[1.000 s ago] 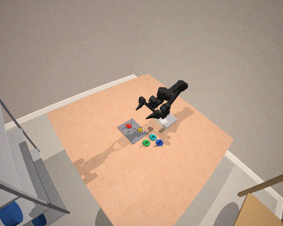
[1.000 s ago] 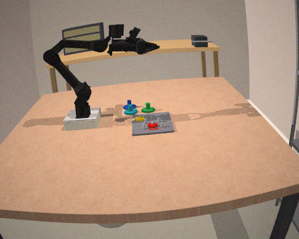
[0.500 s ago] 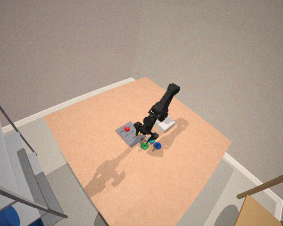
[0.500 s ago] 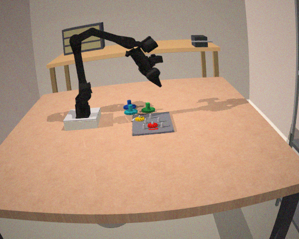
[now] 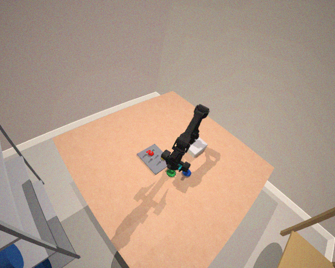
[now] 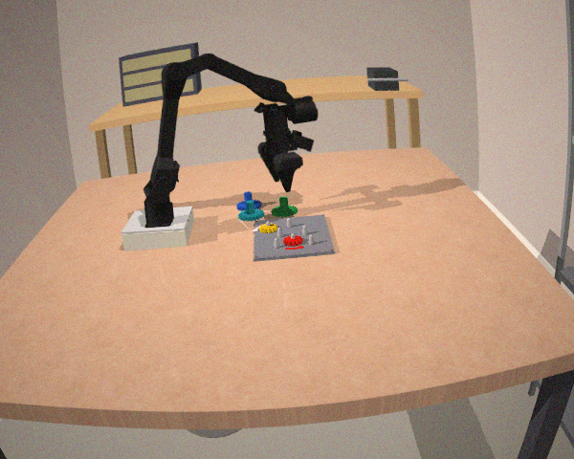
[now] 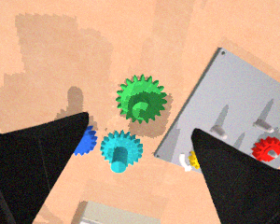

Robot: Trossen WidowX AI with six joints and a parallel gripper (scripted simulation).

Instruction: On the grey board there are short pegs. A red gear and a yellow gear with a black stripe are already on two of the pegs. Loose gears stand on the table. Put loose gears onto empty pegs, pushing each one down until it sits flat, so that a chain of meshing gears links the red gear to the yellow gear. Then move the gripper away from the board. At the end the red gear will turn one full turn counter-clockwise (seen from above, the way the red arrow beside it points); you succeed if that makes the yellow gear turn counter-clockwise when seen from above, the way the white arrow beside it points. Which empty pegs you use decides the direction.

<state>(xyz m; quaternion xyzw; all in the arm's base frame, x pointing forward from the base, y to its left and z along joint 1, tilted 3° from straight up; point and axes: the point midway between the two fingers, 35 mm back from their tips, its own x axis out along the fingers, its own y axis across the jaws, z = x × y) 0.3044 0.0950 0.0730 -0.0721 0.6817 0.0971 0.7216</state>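
Right now the green gear is 50 mm below my gripper tip. The rest, counted from my gripper tip: yellow gear (40 mm behind, 120 mm to the right, 50 mm below); then teal gear (80 mm behind, 50 mm below); then blue gear (90 mm behind, 70 mm to the left, 50 mm below).
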